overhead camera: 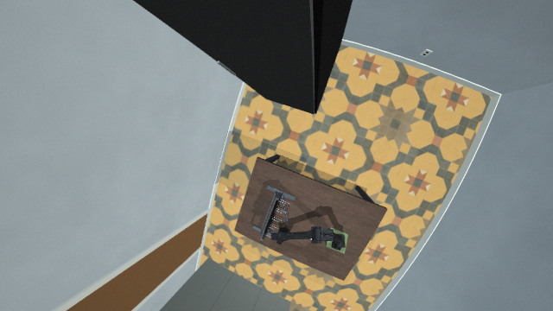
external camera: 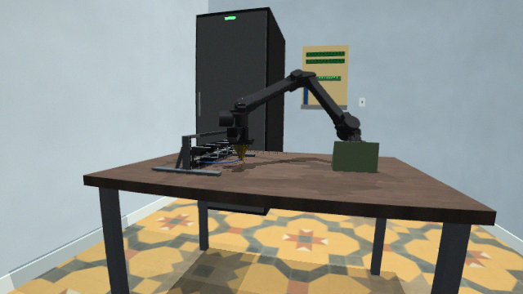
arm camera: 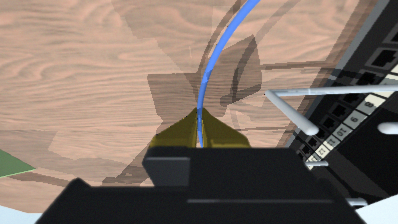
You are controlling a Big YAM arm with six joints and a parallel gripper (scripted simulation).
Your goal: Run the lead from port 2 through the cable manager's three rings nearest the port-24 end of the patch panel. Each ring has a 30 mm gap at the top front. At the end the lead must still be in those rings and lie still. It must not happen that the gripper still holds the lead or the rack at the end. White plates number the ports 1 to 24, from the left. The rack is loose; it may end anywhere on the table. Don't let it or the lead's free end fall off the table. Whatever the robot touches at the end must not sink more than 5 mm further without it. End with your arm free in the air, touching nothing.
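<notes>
Now: the rack 17 cm ahead of my hand, 7 cm to the right of it and 3 cm above it.
</notes>
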